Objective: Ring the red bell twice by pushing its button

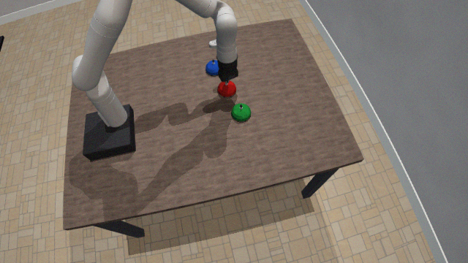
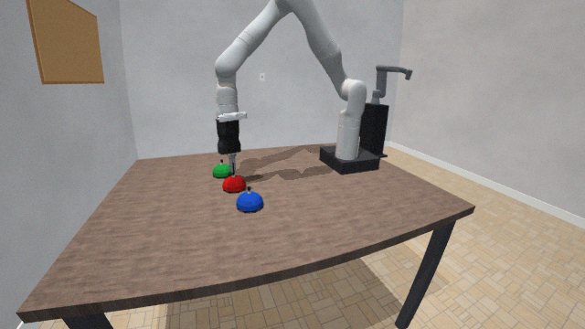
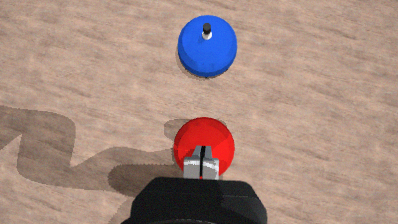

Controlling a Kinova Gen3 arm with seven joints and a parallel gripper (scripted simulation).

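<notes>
Now: the red bell 4 cm below my hand. Also, from my hand: green bell 2 cm ahead, 14 cm to the right, 4 cm below; then blue bell 2 cm behind, 14 cm to the left, 4 cm below.
</notes>
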